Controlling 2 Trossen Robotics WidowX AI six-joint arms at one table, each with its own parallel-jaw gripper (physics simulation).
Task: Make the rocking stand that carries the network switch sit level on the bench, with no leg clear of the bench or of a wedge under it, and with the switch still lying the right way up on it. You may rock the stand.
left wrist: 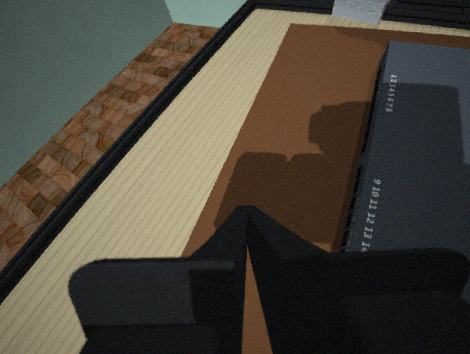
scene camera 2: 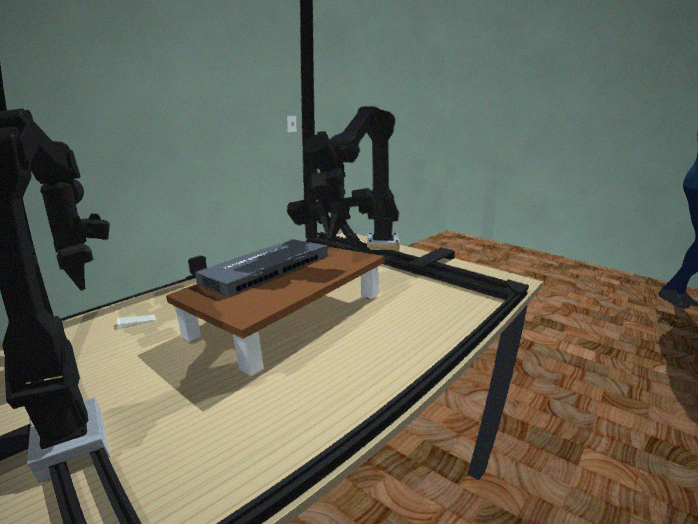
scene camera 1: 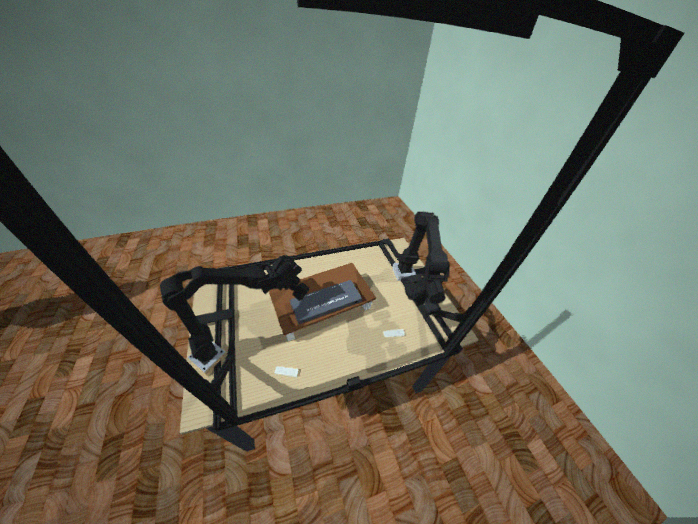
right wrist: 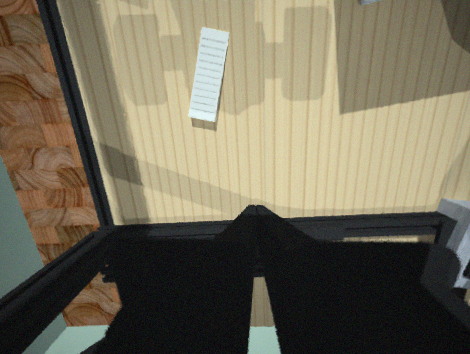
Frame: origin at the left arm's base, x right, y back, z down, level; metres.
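Where they show: left gripper, fingertip midpoint: [left wrist: 244, 213] [scene camera 2: 330, 240] [scene camera 1: 298, 279]; right gripper, fingertip midpoint: [scene camera 2: 82, 289] [scene camera 1: 416, 305] [right wrist: 255, 212]; left arm's base, origin of the base link: [scene camera 2: 383, 237] [scene camera 1: 206, 354]; right arm's base, origin of the base link: [scene camera 2: 63, 427] [scene camera 1: 404, 268].
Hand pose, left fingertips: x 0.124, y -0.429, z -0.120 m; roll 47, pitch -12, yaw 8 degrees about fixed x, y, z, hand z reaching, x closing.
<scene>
Things, the pixels of their centre, and the offset from my left fingertips.
- brown board, body centre: [left wrist: 343, 196] [scene camera 2: 284, 296] [scene camera 1: 322, 300] dy -0.033, dx +0.097, dz +0.114 m
- dark network switch, body centre: [left wrist: 444, 187] [scene camera 2: 265, 264] [scene camera 1: 326, 300] dy -0.004, dx +0.141, dz +0.052 m
- white wedge, body centre: [scene camera 1: 286, 371] dy +0.296, dx +0.161, dz +0.161 m
The rocking stand, a brown board [scene camera 1: 343, 274] [scene camera 2: 349, 266] [left wrist: 320, 65] on pale legs, stands on the bench. Whether a leg is slightly clear of the bench cannot be told. The dark network switch [scene camera 1: 329, 302] [scene camera 2: 262, 267] [left wrist: 425, 125] lies label side up on it. One white wedge [scene camera 1: 286, 371] and another wedge [scene camera 1: 394, 333] [scene camera 2: 135, 320] [right wrist: 209, 75] lie on the bench, apart from the stand. My left gripper [left wrist: 244, 213] is shut and empty over the board beside the switch; contact cannot be told. My right gripper [scene camera 2: 82, 286] [right wrist: 255, 212] is shut and empty, away from the stand.
Black rails [scene camera 1: 293, 403] [scene camera 2: 394, 420] run along the bench edges. My left arm [scene camera 1: 225, 276] reaches across to the stand. Tall black posts [scene camera 1: 541, 225] [scene camera 2: 307, 112] rise around the bench. A person's leg [scene camera 2: 683, 276] shows at the right of scene camera 2.
</scene>
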